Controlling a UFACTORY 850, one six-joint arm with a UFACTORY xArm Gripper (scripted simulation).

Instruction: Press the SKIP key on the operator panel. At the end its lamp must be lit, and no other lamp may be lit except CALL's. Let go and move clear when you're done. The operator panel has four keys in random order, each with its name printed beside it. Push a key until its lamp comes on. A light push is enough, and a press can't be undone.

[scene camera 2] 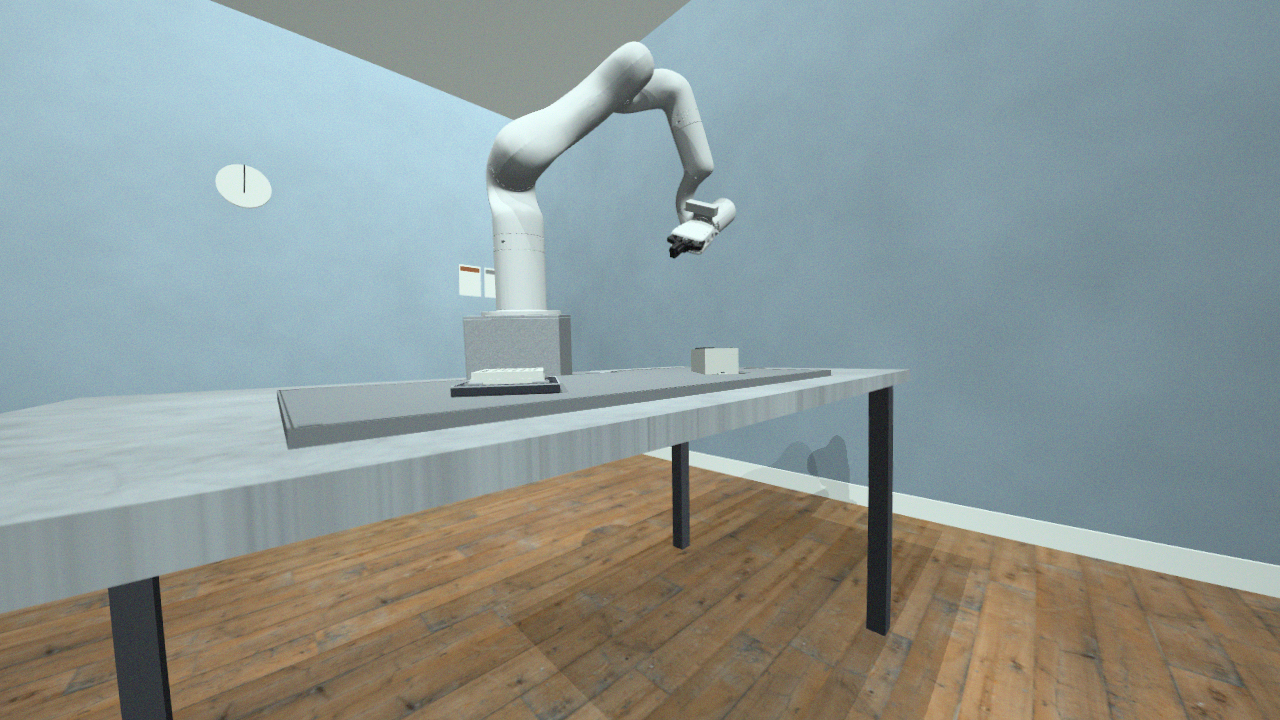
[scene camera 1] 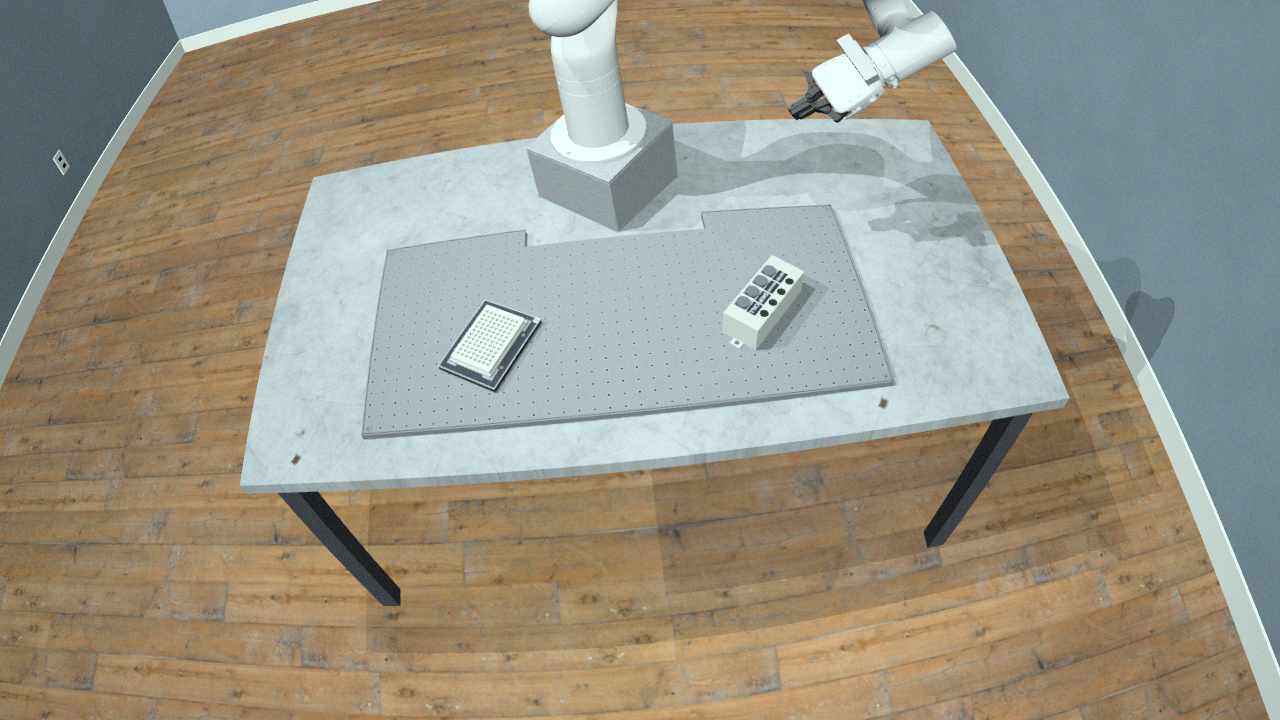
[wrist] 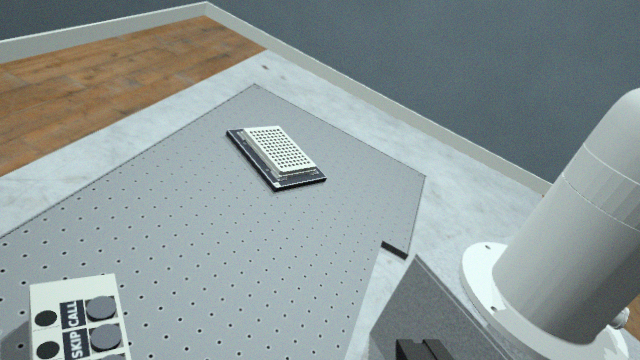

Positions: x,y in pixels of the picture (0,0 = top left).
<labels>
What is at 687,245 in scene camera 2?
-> My gripper.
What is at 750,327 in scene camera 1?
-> An operator panel.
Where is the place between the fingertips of my gripper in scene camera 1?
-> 791,114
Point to an operator panel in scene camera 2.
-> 711,361
</labels>
